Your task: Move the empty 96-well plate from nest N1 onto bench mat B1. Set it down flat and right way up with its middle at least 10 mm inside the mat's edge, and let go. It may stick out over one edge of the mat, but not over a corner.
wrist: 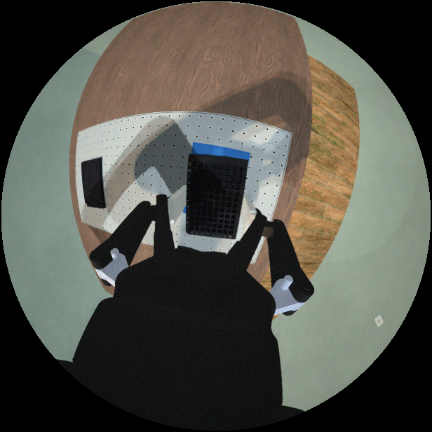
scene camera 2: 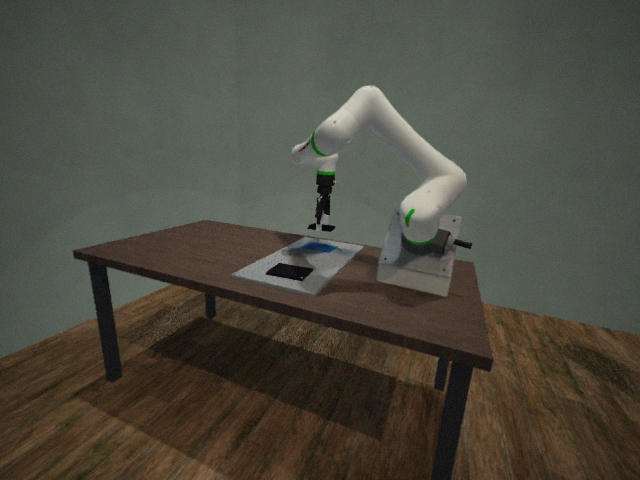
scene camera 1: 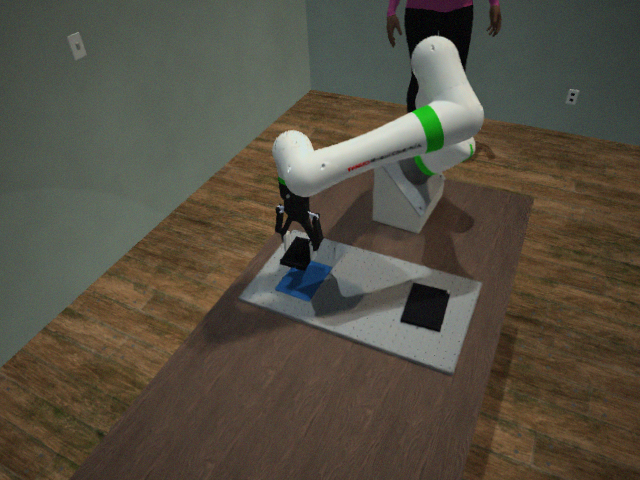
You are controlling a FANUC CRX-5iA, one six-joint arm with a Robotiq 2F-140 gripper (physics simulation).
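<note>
The black 96-well plate is held flat in the air, wells up. My gripper is shut on it, one finger at each long side. The blue bench mat B1 lies below the plate, with a gap between them in scene camera 2. In the wrist view the plate hides most of the mat. The black nest N1 stands away from the mat, with no plate on it.
The mat and nest are on a pale perforated board on the brown table. The white robot base stands behind the board. A person stands beyond the table.
</note>
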